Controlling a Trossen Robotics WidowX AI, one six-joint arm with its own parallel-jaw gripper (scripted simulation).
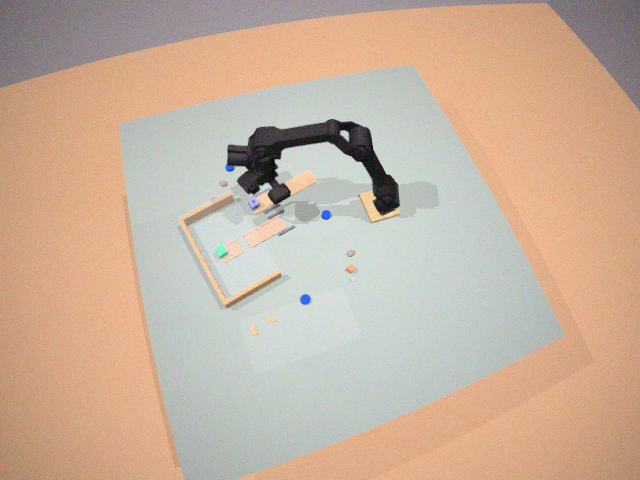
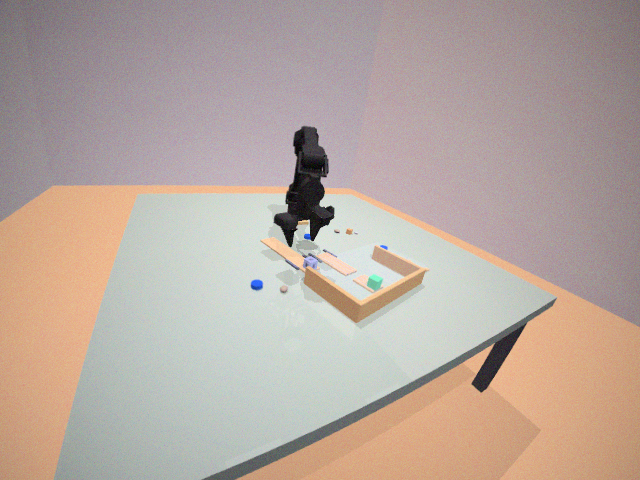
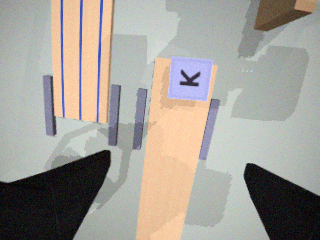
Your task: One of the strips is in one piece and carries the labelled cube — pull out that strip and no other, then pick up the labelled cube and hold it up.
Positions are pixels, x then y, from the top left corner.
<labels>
my gripper: image 1 267, 190; image 2; image 3
same spot on my gripper: point(image 3: 62, 196) = point(image 2: 315, 227)
</labels>
